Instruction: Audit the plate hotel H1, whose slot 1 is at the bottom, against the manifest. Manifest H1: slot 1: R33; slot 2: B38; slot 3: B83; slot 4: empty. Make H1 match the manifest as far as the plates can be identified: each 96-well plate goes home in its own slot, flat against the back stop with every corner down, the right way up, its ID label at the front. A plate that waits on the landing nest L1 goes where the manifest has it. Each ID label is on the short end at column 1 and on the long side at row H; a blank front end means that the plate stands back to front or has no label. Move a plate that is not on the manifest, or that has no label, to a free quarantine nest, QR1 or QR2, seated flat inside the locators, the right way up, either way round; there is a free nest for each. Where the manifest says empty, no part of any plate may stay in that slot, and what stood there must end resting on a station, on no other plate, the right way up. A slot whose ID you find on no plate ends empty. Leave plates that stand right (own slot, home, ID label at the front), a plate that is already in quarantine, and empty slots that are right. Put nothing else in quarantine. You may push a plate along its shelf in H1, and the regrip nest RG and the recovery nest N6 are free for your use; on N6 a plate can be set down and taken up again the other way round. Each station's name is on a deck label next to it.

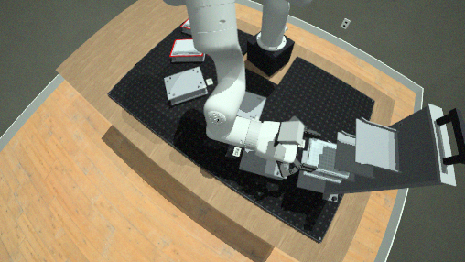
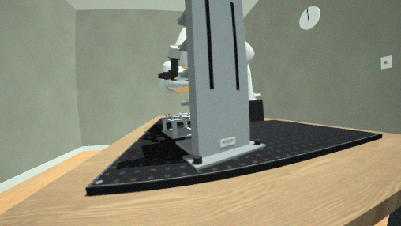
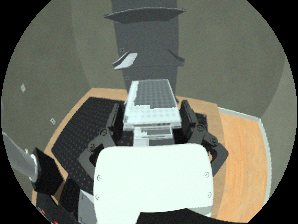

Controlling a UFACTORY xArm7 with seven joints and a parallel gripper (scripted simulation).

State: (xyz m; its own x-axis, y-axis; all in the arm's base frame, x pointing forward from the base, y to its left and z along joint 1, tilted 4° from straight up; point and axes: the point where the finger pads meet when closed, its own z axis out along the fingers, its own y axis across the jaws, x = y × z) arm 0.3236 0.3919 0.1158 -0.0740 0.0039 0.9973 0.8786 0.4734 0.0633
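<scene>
Now: hand 5 cm to the right of the white 96-well plate, 3 cm past it and 2 cm above it. Round my hand: grey plate: 10 cm below, 7 cm to the left, 4 cm behind; red-edged quarantine nest: 81 cm to the right, 26 cm behind, 17 cm below; plate hotel H1: 14 cm to the left, 8 cm behind.
</scene>
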